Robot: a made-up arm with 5 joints.
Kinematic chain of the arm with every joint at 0, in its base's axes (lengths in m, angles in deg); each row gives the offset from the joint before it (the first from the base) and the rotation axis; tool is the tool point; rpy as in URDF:
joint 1: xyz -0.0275 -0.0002 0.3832 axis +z
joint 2: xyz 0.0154 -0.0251 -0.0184 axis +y
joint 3: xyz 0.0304 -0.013 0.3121 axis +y
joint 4: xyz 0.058 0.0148 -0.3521 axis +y
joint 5: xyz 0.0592 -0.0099 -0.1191 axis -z
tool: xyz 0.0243 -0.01 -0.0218 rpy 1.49 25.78 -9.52
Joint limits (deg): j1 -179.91..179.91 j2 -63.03..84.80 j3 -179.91..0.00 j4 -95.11..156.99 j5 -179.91..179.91
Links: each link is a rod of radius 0.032 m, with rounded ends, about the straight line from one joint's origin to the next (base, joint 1, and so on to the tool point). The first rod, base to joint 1, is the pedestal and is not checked.
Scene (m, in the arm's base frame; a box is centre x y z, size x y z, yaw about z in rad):
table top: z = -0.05
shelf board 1: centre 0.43 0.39 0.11 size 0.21 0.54 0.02 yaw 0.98
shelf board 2: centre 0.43 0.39 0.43 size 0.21 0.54 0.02 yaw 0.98
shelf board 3: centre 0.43 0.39 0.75 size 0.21 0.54 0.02 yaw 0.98
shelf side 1: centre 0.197 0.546 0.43 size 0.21 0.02 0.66 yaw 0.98
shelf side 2: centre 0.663 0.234 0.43 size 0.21 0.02 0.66 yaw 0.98
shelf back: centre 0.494 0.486 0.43 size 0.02 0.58 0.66 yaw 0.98
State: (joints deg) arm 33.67 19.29 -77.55 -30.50 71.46
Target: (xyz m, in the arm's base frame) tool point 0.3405 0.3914 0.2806
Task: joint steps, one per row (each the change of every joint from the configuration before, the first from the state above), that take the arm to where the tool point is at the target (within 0.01 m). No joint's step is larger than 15 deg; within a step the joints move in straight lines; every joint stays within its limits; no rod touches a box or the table.
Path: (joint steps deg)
1: -3.60 -9.99 11.98 -2.84 0.22
2: -3.60 -9.98 11.99 -2.84 0.21
3: -3.61 -9.99 11.98 -2.83 0.22
4: 14.19 7.11 13.28 2.85 0.89
5: 14.18 7.11 13.29 2.85 0.89
6: 0.63 8.41 -12.63 2.29 -0.37
7: 0.63 8.40 -12.62 2.29 -0.37
8: 0.63 8.40 -12.62 2.29 -0.36

